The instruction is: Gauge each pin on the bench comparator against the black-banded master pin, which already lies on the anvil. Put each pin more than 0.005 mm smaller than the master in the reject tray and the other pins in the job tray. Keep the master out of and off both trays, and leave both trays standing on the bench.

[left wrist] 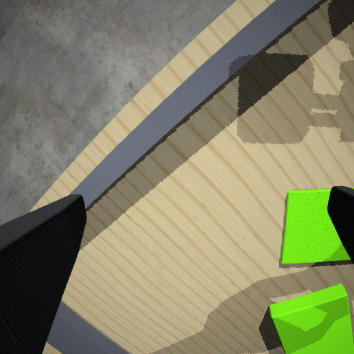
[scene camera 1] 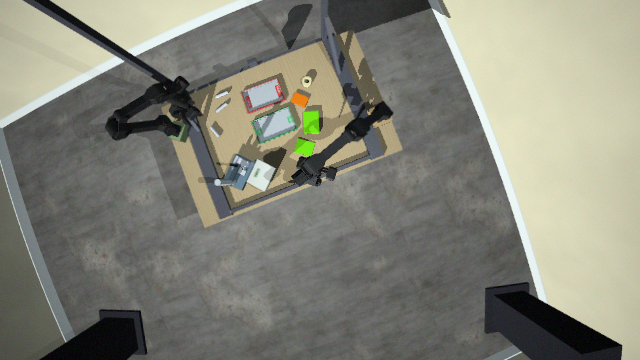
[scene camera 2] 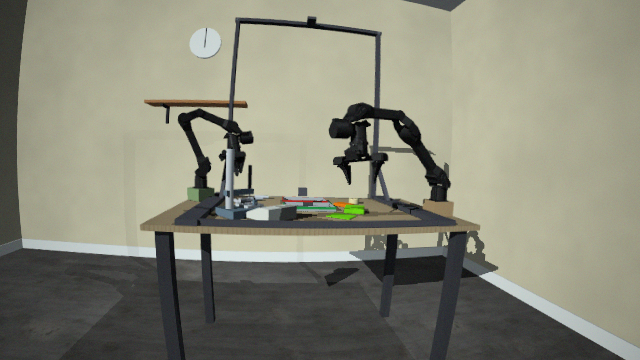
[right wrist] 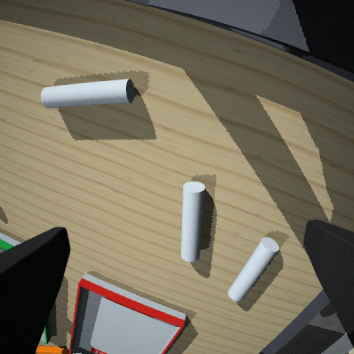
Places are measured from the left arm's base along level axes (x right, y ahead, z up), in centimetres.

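Where they show: left gripper, between the fingertips: (left wrist: 209, 202) (scene camera 2: 361, 184); right gripper, between the fingertips: (scene camera 1: 198, 109) (scene camera 2: 239, 174) (right wrist: 188, 236); left arm's base, origin of its link: (scene camera 1: 380, 114) (scene camera 2: 438, 200); right arm's base, origin of its link: (scene camera 1: 174, 130) (scene camera 2: 200, 187).
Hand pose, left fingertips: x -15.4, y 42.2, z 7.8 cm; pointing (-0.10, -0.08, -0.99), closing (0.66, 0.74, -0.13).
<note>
Each offset is from my left fingertips to the centre of the thing. "pt": to the spot under its first point.
Three plain white pins lie on the bench: one {dx +43.4, dy +46.2, dz -13.6 cm} (scene camera 1: 215, 130) (right wrist: 87, 93) nearest the comparator, a middle one {dx +54.9, dy +37.9, dz -13.6 cm} (scene camera 1: 221, 107) (right wrist: 192, 221), and a thinner one {dx +62.0, dy +34.8, dz -13.6 cm} (scene camera 1: 222, 94) (right wrist: 253, 270) farthest from it. The comparator {dx +12.8, dy +36.4, dz -2.0 cm} (scene camera 1: 239, 171) (scene camera 2: 231, 213) stands with its white display box {pt dx +9.6, dy +29.8, dz -9.8 cm} (scene camera 1: 261, 175) (scene camera 2: 271, 213); the master on its anvil is too small to make out. The red reject tray {dx +51.3, dy +13.0, dz -13.5 cm} (scene camera 1: 263, 95) (right wrist: 130, 302) and green job tray {dx +33.1, dy +13.2, dz -13.5 cm} (scene camera 1: 275, 125) (right wrist: 6, 244) stand flat, no pin visible inside. My right gripper (scene camera 2: 237, 167) (right wrist: 188, 236) is open above the pins. My left gripper (scene camera 2: 362, 182) (left wrist: 209, 202) is open, high above the bench.
A bright green block {dx +26.8, dy -6.4, dz -13.5 cm} (scene camera 1: 311, 122) (left wrist: 315, 322), a flat green piece {dx +15.2, dy +2.5, dz -14.3 cm} (scene camera 1: 304, 147) (left wrist: 307, 227) and an orange block {dx +41.1, dy -5.3, dz -13.8 cm} (scene camera 1: 300, 99) lie right of the trays. A cream ring {dx +49.1, dy -12.8, dz -13.1 cm} (scene camera 1: 306, 81) lies beyond them. Dark frame bars edge the bench, and a grey column {dx +12.5, dy +46.0, dz -0.5 cm} (scene camera 1: 225, 182) (scene camera 2: 229, 180) rises at the comparator.
</note>
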